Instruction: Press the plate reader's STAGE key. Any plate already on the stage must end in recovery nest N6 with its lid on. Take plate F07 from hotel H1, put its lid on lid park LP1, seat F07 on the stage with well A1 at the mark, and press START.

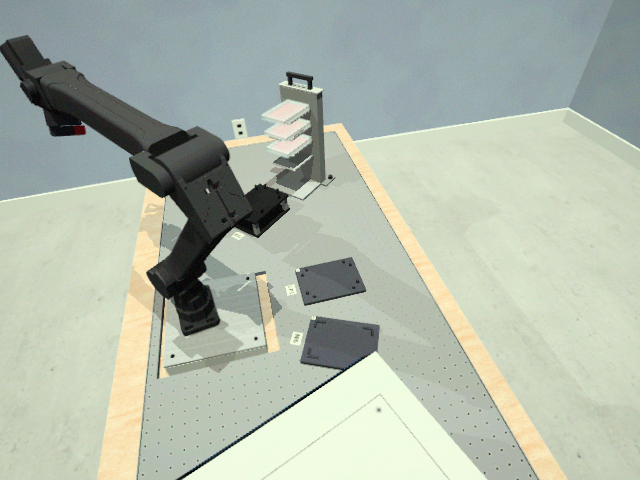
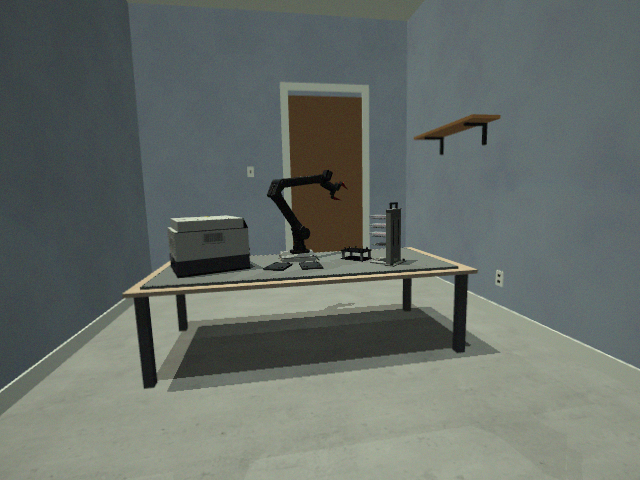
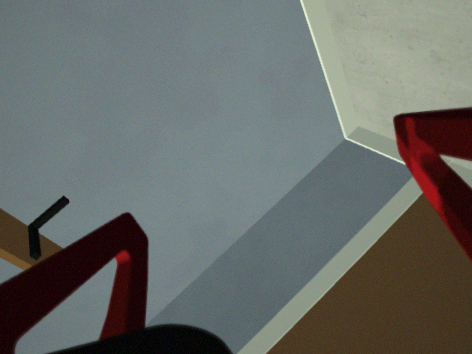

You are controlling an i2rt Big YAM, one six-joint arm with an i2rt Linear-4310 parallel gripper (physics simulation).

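Places are measured from the arm's base along level axes (x ahead, y left, z up), in centimetres.
Pixels of known places: gripper, fingertip midpoint: (image 2: 344, 194) (image 3: 258, 183); arm's base at its link origin: (image 1: 197, 311) (image 2: 299, 252).
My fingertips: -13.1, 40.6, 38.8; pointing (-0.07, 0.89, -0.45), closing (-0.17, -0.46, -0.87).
Note:
Ahead of a thing's pixels: the offset from my fingertips to its middle, as dx, dy, dz. "spot": to the spot under its first point.
My gripper (image 2: 342, 192) (image 3: 258, 183) is open and empty, high above the table on the door side, tilted, with its red fingers wide apart. Hotel H1 {+57.1, +2.3, -23.5} (image 1: 316, 139) (image 2: 393, 235) stands at the far end and holds three pinkish lidded plates, the top {spot: +53.2, -1.1, -13.1} (image 1: 285, 111), the middle (image 1: 287, 128) and the lower {+53.7, +0.1, -24.1} (image 1: 289, 145); which is F07 I cannot read. Lid park LP1 {+46.9, -43.8, -40.7} (image 1: 330, 280) (image 2: 311, 265) and nest N6 {+41.3, -62.1, -40.8} (image 1: 338, 341) (image 2: 278, 266) are dark pads with nothing on them. The plate reader {+22.2, -100.2, -26.8} (image 1: 330, 413) (image 2: 209, 245) stands at the other end. Its keys and stage do not show.
A low black stand with posts {spot: +37.9, -15.5, -34.3} (image 1: 261, 209) (image 2: 356, 251) stands between the arm and the hotel. The arm's base plate (image 1: 232, 341) lies near the table's door-side edge. A wall shelf (image 2: 457, 126) and the door (image 2: 325, 170) are beyond the table.

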